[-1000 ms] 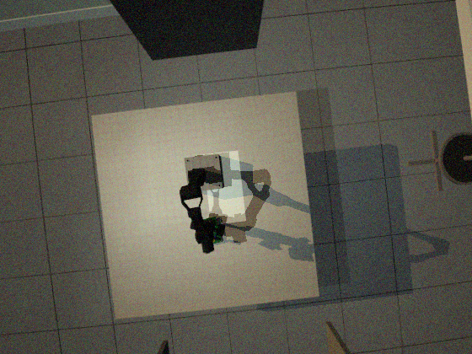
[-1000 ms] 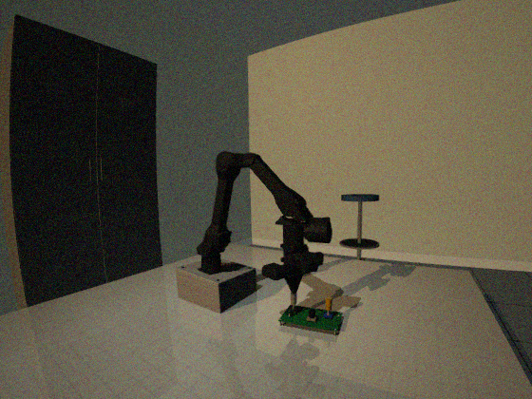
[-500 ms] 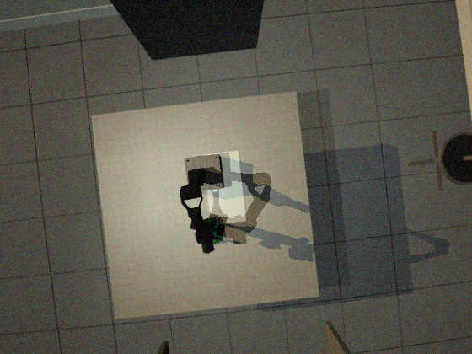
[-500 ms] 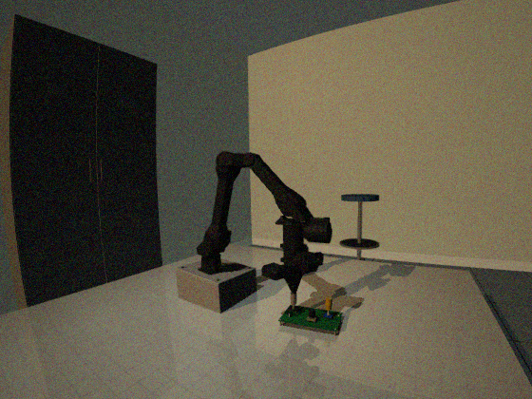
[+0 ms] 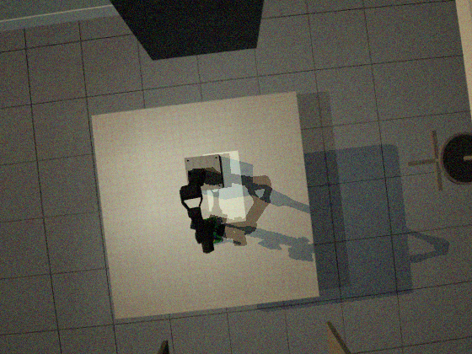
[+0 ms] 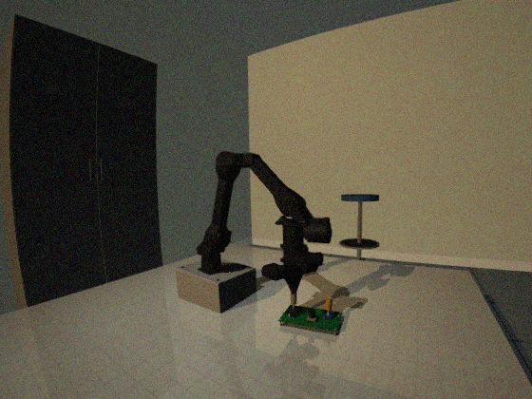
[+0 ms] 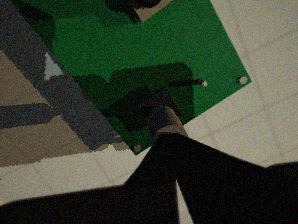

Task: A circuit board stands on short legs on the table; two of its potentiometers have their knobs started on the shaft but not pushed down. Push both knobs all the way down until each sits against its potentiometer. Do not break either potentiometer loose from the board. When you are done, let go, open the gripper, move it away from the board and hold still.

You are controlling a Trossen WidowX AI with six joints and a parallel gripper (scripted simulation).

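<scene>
Right now my gripper tip is 20 mm above the pale knob. Round my gripper tip: yellow knob: 100 mm ahead, 20 mm to the left, 10 mm below.
</scene>
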